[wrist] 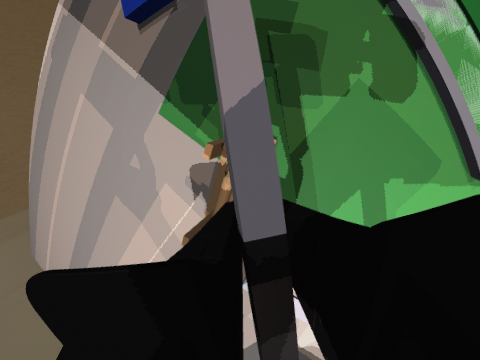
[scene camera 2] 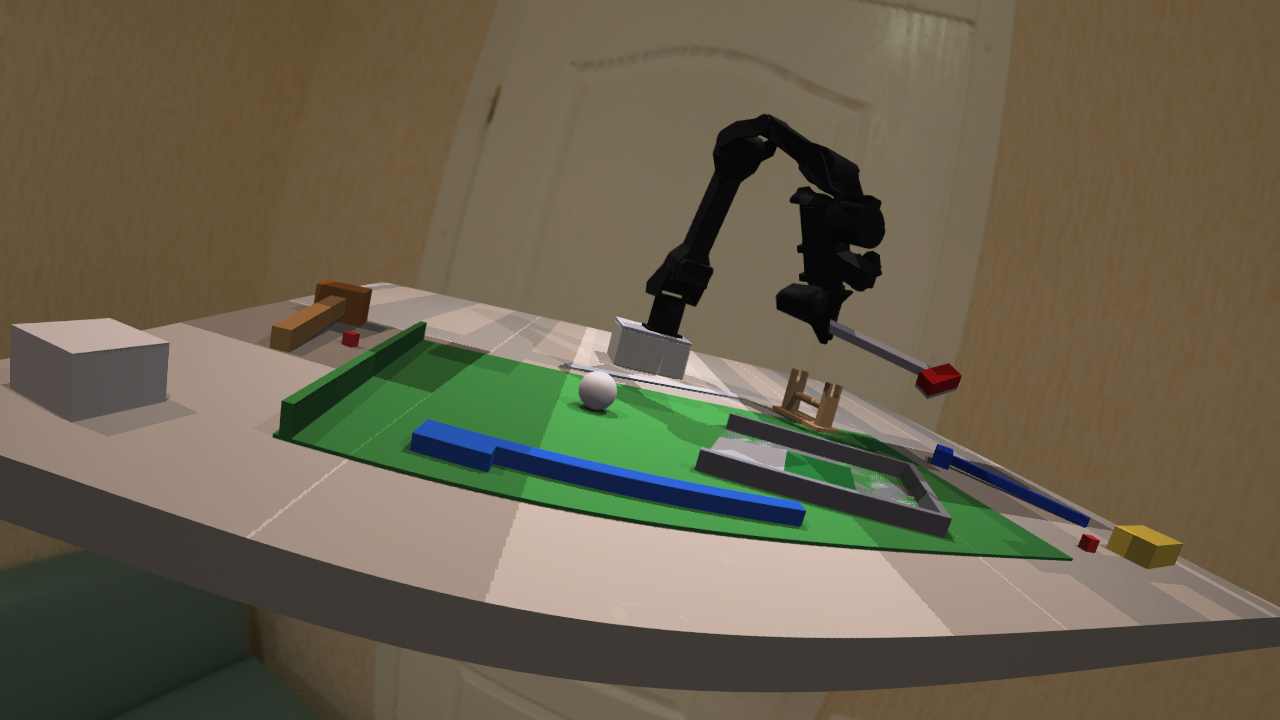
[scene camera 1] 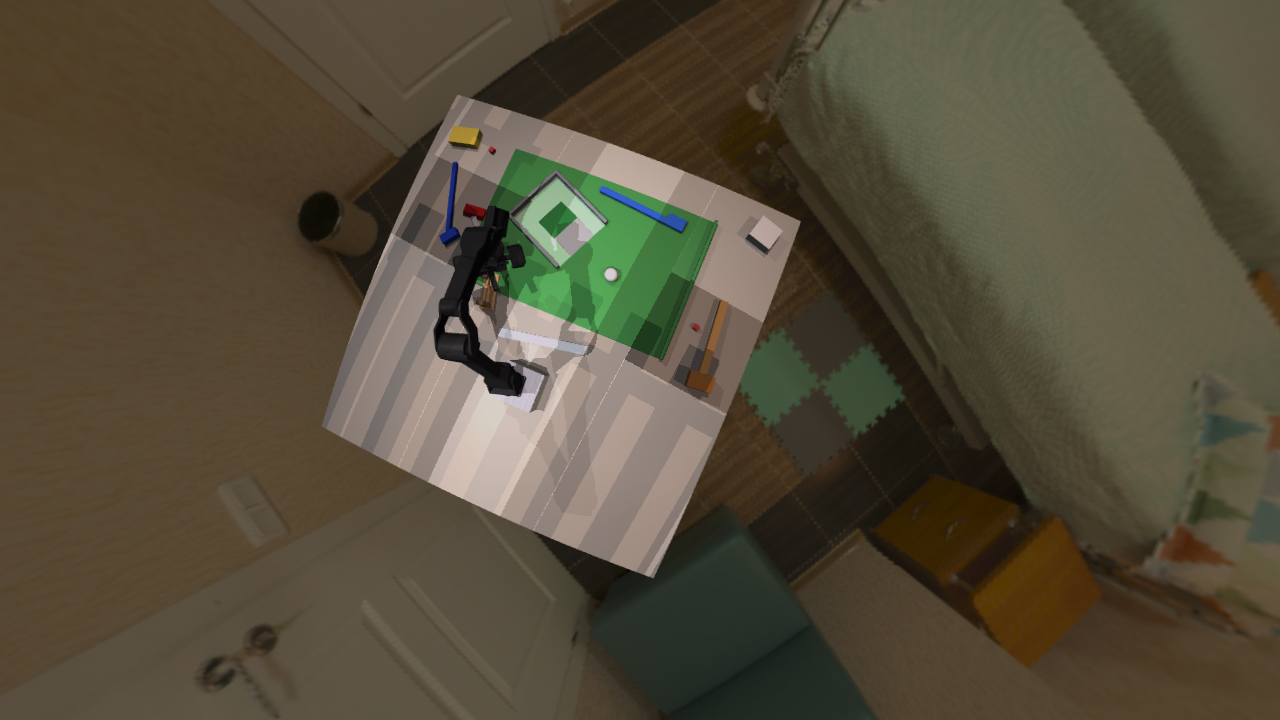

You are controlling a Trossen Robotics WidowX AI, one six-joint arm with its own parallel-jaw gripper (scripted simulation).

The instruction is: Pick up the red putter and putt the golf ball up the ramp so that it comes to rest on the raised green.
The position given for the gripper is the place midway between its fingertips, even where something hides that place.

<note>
The gripper [scene camera 2: 826, 341] carries a red putter. Further things: a wooden mallet [scene camera 2: 334, 301], a yellow block [scene camera 2: 1150, 549], a white golf ball [scene camera 2: 597, 390], a green mat [scene camera 2: 651, 432] and a wooden stand [scene camera 2: 827, 407].
The wooden mallet also shows in scene camera 1 [scene camera 1: 700, 380]. The gripper is seen too in the wrist view [wrist: 250, 208]. The green mat also shows in the wrist view [wrist: 362, 135] and in scene camera 1 [scene camera 1: 655, 263]. The wrist view misses the wooden mallet: it is out of frame. The wrist view misses the yellow block: it is out of frame.
</note>
